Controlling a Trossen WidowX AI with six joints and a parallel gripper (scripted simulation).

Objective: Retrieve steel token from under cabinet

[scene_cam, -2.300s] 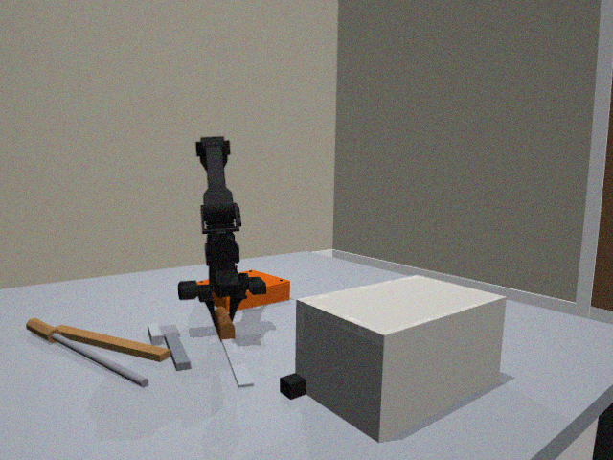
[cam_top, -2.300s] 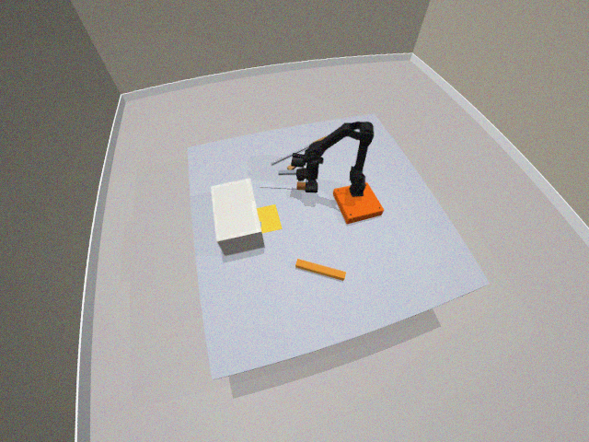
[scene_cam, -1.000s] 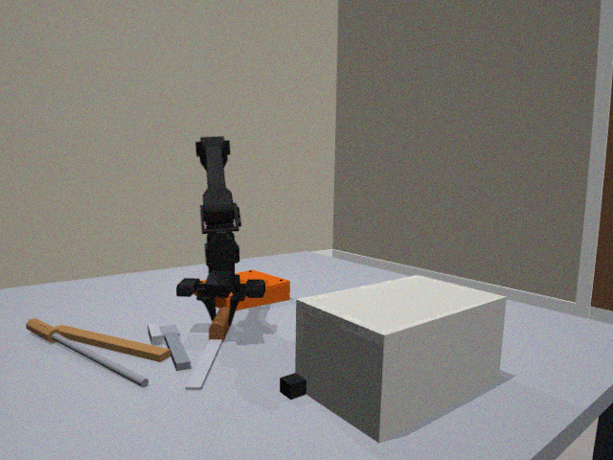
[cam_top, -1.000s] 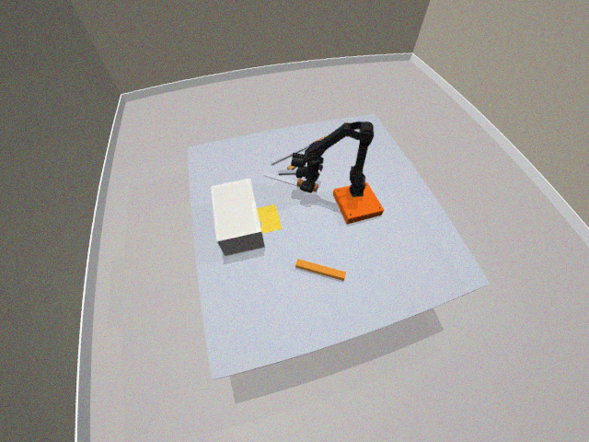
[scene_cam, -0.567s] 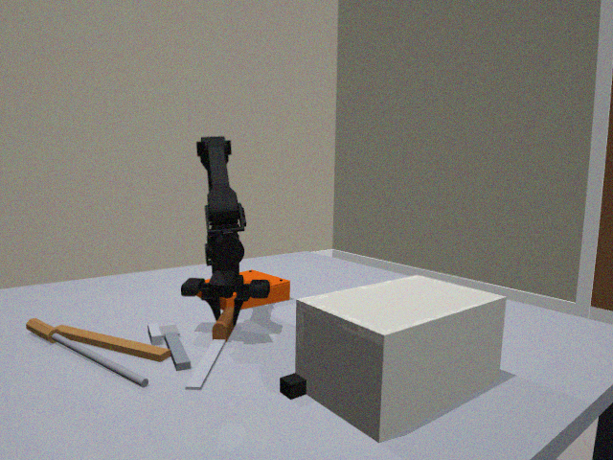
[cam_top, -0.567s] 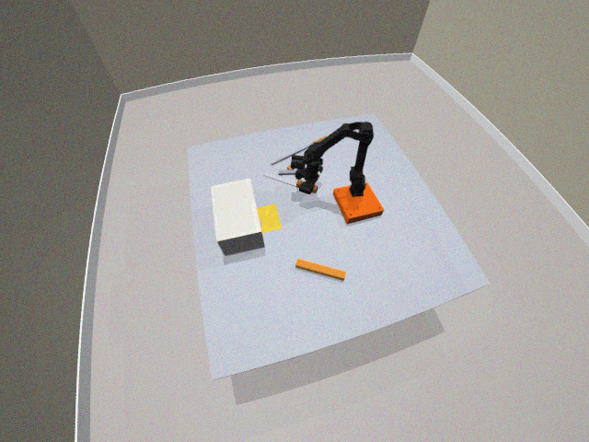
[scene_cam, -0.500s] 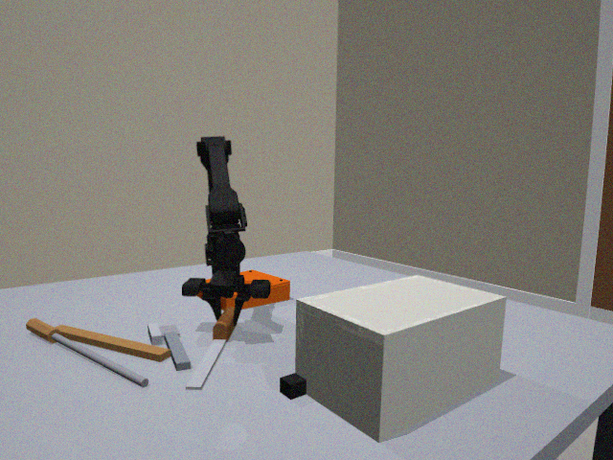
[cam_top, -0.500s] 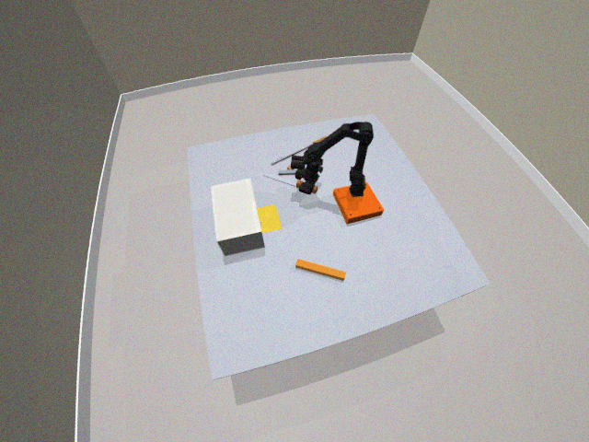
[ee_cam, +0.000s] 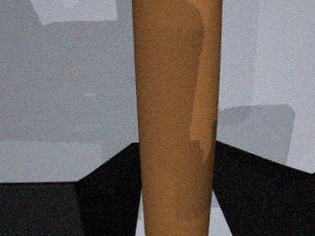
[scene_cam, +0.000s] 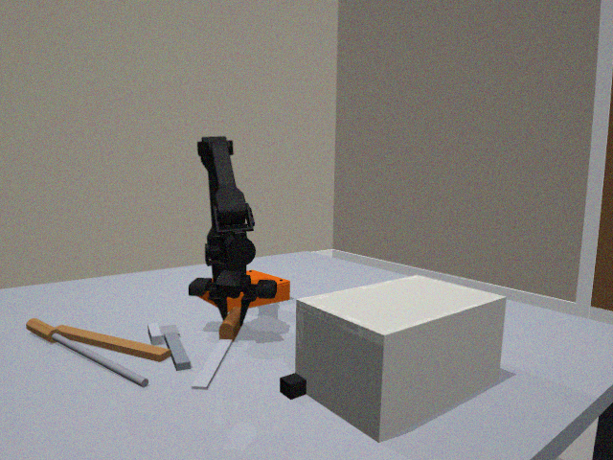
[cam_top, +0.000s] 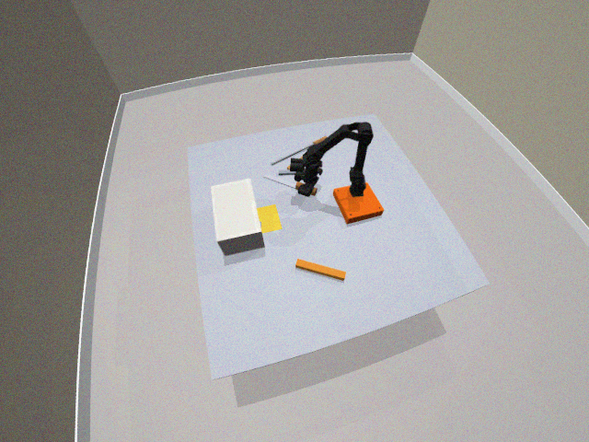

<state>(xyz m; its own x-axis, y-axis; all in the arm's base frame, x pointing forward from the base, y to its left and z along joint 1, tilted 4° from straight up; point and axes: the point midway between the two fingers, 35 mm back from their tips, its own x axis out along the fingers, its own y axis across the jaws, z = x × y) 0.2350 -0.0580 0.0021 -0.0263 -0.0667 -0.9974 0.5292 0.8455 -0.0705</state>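
The orange flat bar is 20 mm ahead of my gripper tip, 440 mm to the left of it and 10 mm above it. From my gripper tip the other things lie so: small grey token (280 mm ahead, 170 mm to the left, 10 mm below); then wooden stick (30 mm behind, 260 mm to the right).
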